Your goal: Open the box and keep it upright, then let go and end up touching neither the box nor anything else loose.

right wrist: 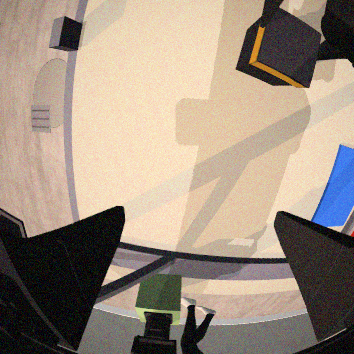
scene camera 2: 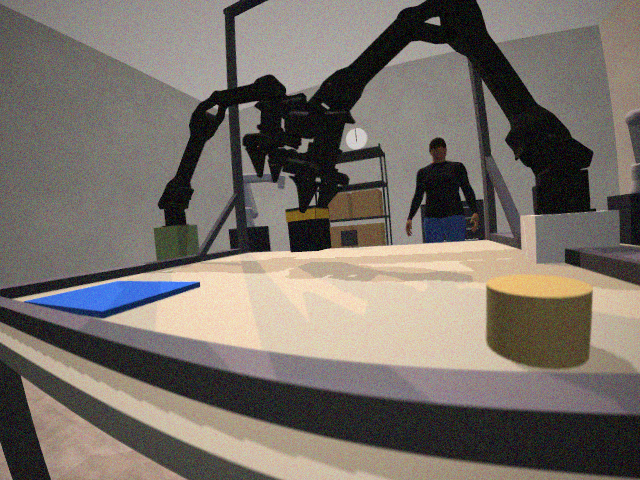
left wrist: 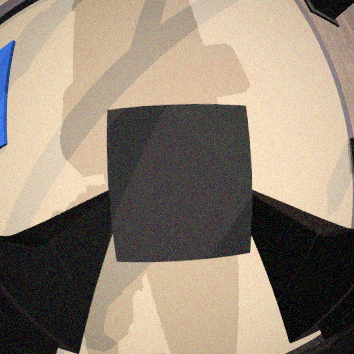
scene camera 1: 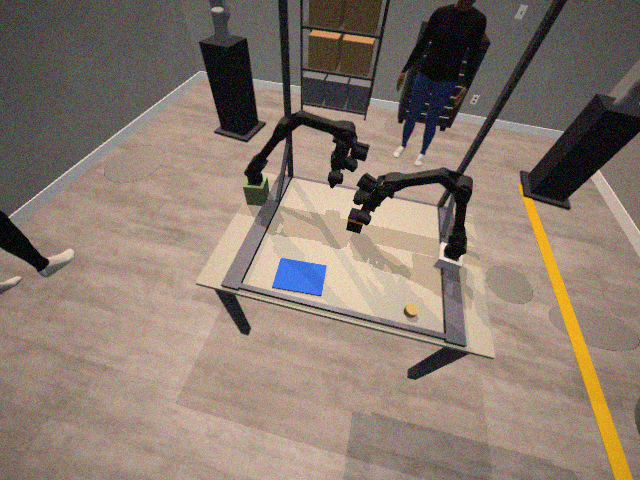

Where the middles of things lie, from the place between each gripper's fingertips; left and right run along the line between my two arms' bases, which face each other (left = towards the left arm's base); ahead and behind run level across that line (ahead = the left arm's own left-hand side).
I see the flat blue mat point(scene camera 2: 101, 301) 40 cm ahead of my right hand, 2 cm to the left of it and 21 cm below it.
I see my left gripper 34 cm short of the flat blue mat, 14 cm to the left of it and 10 cm above it.
